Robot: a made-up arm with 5 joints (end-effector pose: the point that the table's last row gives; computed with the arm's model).
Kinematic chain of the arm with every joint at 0, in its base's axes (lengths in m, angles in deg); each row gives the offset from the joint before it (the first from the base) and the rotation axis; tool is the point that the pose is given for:
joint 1: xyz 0 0 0.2 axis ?
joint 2: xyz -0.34 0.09 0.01 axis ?
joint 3: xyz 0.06 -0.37 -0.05 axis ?
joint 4: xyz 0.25 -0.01 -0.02 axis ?
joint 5: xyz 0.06 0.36 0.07 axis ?
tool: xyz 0 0.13 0.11
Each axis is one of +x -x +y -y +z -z.
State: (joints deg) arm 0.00 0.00 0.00 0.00 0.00
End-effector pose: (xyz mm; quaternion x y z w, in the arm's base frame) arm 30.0 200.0 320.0 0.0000 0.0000 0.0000 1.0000
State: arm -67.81 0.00 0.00 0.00 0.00
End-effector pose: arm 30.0 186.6 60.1 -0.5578 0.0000 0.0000 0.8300
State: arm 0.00 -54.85 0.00 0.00 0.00
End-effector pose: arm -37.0 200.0 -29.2 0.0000 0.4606 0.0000 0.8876
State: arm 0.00 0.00 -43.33 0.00 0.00
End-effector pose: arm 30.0 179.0 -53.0 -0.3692 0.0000 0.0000 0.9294
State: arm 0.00 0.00 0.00 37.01 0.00
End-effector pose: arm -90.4 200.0 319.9 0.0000 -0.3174 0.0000 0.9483
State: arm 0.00 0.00 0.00 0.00 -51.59
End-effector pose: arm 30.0 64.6 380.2 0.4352 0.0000 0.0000 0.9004
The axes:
joint 1: +x
joint 2: -y
joint 3: +x
joint 4: -y
joint 5: -x

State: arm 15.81 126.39 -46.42 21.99 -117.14
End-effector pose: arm -445.2 -140.4 496.6 0.1332 -0.8014 0.4866 0.3214
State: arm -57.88 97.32 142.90 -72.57 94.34
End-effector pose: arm -670.3 -111.1 815.0 -0.2816 -0.3602 0.8756 0.1557
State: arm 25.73 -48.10 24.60 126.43 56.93
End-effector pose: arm -35.7 189.4 221.6 -0.1939 -0.3228 -0.5673 0.7324
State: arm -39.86 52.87 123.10 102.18 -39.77
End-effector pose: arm -519.4 -220.9 680.6 0.7990 -0.5921 0.0161 0.1035
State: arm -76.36 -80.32 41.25 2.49 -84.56
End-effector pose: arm -21.8 -344.4 339.4 0.3156 -0.1323 -0.6184 0.7075
